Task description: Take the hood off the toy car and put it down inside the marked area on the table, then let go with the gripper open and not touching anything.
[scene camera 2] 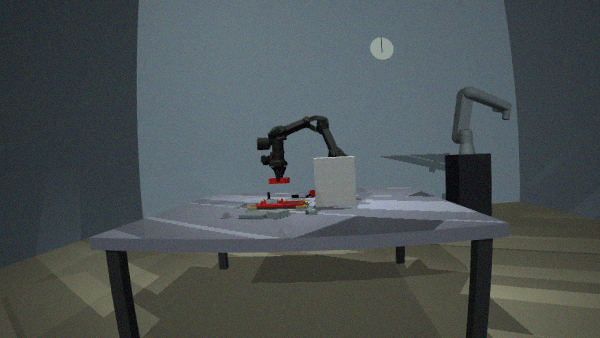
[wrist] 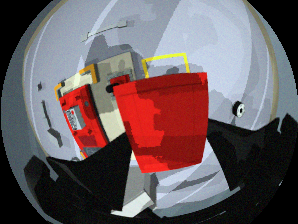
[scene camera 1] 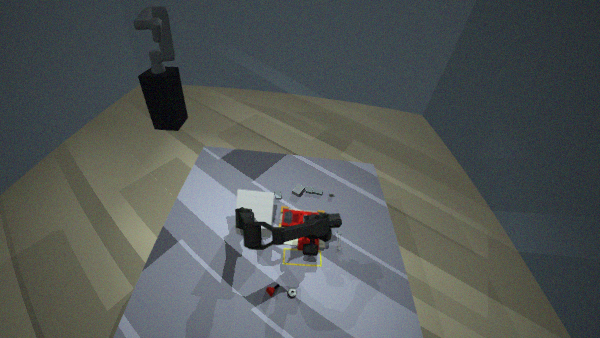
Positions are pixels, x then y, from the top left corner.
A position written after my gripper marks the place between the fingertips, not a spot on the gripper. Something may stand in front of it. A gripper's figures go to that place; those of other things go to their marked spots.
Labels:
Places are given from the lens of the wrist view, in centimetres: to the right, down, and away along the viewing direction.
my gripper (wrist: 167, 128): 2, 1, 10
red toy car (wrist: 92, 137): -14, 6, 21

